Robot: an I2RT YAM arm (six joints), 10 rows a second.
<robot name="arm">
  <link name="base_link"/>
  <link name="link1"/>
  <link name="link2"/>
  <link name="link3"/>
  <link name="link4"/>
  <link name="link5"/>
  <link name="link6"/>
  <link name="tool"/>
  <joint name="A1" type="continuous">
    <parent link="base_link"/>
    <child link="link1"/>
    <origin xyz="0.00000 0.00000 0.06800" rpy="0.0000 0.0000 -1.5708"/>
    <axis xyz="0 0 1"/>
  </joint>
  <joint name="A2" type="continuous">
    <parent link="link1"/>
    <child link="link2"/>
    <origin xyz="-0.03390 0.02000 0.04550" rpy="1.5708 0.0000 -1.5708"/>
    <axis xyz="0 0 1"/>
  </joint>
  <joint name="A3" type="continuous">
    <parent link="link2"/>
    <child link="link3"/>
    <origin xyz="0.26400 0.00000 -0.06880" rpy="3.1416 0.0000 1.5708"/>
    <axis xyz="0 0 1"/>
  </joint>
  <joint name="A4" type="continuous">
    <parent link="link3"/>
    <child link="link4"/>
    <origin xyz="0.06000 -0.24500 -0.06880" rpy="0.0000 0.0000 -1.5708"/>
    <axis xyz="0 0 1"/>
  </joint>
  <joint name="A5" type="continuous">
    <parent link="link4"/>
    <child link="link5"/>
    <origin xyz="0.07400 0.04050 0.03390" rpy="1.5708 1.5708 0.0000"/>
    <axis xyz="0 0 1"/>
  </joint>
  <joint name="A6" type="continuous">
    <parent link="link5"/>
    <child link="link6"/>
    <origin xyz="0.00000 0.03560 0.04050" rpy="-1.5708 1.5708 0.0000"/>
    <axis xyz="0 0 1"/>
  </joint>
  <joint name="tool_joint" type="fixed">
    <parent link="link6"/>
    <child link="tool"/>
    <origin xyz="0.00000 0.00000 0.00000" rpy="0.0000 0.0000 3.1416"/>
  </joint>
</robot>
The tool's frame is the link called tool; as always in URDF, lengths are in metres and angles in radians. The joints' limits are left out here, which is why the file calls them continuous.
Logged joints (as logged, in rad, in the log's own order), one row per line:
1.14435 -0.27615 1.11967 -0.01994 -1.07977 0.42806
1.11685 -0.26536 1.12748 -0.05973 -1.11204 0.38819
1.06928 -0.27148 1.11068 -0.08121 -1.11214 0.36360
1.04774 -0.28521 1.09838 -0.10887 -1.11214 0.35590
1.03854 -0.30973 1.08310 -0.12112 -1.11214 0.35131
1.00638 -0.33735 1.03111 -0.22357 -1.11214 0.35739
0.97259 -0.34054 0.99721 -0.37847 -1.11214 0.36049
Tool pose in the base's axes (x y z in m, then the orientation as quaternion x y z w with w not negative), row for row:
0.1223 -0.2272 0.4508 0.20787 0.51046 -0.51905 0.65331
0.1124 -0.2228 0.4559 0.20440 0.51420 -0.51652 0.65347
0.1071 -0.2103 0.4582 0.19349 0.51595 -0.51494 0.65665
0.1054 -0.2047 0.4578 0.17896 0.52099 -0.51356 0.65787
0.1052 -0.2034 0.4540 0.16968 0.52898 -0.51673 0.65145
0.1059 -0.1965 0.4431 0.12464 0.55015 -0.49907 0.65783
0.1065 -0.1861 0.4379 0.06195 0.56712 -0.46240 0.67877
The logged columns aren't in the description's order. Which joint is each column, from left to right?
Columns, left to right: A2, A6, A3, A5, A1, A4.
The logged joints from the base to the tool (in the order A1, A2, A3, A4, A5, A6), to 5 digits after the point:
-1.07977 1.14435 1.11967 0.42806 -0.01994 -0.27615
-1.11204 1.11685 1.12748 0.38819 -0.05973 -0.26536
-1.11214 1.06928 1.11068 0.36360 -0.08121 -0.27148
-1.11214 1.04774 1.09838 0.35590 -0.10887 -0.28521
-1.11214 1.03854 1.08310 0.35131 -0.12112 -0.30973
-1.11214 1.00638 1.03111 0.35739 -0.22357 -0.33735
-1.11214 0.97259 0.99721 0.36049 -0.37847 -0.34054

